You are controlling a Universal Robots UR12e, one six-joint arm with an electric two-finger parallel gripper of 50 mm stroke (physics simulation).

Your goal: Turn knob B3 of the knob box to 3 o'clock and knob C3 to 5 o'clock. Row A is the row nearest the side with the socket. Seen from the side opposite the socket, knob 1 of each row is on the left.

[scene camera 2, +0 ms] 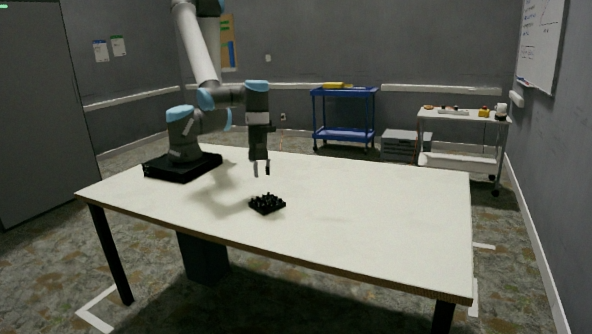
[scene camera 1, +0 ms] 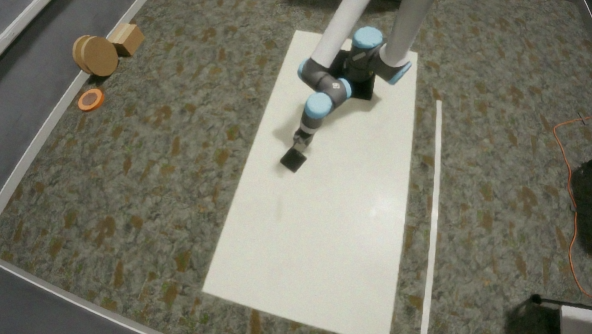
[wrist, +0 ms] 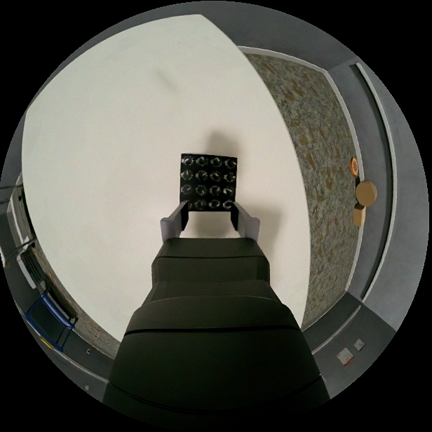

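Pixels of known places: gripper, fingertip midpoint: (scene camera 2: 262,176) (scene camera 1: 298,148); arm's base, link origin: (scene camera 2: 185,156) (scene camera 1: 357,70).
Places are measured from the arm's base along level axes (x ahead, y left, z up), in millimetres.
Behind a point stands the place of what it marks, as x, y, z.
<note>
The knob box (scene camera 1: 293,160) @[685, -214, -24] (scene camera 2: 267,204) @[687, -239, -40] (wrist: 208,182) is a black square block on the white table (scene camera 1: 325,250) @[1078, 63, -64] (scene camera 2: 370,215) @[1067, -134, -64] (wrist: 110,130). Its top carries rows of black knobs with pale dial marks, seen in the wrist view. The marks are too small to read how B3 and C3 point, and the socket cannot be made out. My gripper (scene camera 2: 262,171) @[644, -195, 56] (wrist: 209,210) is open and empty, pointing down. It hangs above the table, apart from the box. In the wrist view its two fingers stand at the left and right of the box's lower edge.
The arm's black base (scene camera 2: 185,169) @[142, -138, -6] stands at the table's far left in scene camera 2. A blue cart (scene camera 2: 345,91) and a white cart (scene camera 2: 462,116) stand by the far wall. Brown round pieces (scene camera 1: 100,56) (wrist: 366,193) and an orange ring (scene camera 1: 81,106) lie on the floor.
</note>
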